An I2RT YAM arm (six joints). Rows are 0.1 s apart.
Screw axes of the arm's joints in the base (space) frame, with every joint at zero. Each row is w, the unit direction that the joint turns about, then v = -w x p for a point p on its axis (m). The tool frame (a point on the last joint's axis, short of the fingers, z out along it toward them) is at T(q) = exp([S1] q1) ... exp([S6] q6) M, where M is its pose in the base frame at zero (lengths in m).
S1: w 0 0 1 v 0.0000 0.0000 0.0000
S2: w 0 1 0 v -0.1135 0.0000 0.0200
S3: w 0 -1 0 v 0.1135 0.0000 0.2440
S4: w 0 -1 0 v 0.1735 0.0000 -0.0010
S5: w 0 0 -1 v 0.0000 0.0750 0.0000
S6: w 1 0 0 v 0.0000 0.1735 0.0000
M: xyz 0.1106 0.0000 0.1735 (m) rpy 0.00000 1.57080 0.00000 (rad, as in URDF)
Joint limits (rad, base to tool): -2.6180..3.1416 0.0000..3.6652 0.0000..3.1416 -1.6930..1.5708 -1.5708..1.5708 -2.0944..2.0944
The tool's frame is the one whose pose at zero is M.
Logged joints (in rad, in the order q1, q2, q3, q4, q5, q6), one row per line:
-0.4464, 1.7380, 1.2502, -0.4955, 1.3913, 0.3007
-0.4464, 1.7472, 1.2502, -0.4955, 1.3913, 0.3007
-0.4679, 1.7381, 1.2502, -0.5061, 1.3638, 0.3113
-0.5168, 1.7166, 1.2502, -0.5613, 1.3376, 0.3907
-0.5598, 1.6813, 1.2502, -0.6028, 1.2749, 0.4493
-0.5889, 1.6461, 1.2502, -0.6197, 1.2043, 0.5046
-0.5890, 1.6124, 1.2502, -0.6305, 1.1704, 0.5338
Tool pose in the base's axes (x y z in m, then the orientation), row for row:
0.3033, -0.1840, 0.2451, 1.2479, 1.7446, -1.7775
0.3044, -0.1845, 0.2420, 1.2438, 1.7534, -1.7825
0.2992, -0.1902, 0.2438, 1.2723, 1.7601, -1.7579
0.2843, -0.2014, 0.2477, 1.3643, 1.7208, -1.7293
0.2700, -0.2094, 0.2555, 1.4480, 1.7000, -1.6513
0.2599, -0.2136, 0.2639, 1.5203, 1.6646, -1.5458
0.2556, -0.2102, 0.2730, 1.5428, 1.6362, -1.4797
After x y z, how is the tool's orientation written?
As a rotation vector, in radians.
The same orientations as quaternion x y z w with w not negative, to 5 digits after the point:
0.44089, 0.61637, -0.62800, 0.17699
0.43862, 0.61833, -0.62860, 0.17360
0.44850, 0.62045, -0.61968, 0.17288
0.48079, 0.60642, -0.60942, 0.17235
0.51274, 0.60198, -0.58473, 0.18113
0.54464, 0.59634, -0.55378, 0.20266
0.55869, 0.59251, -0.53584, 0.22291

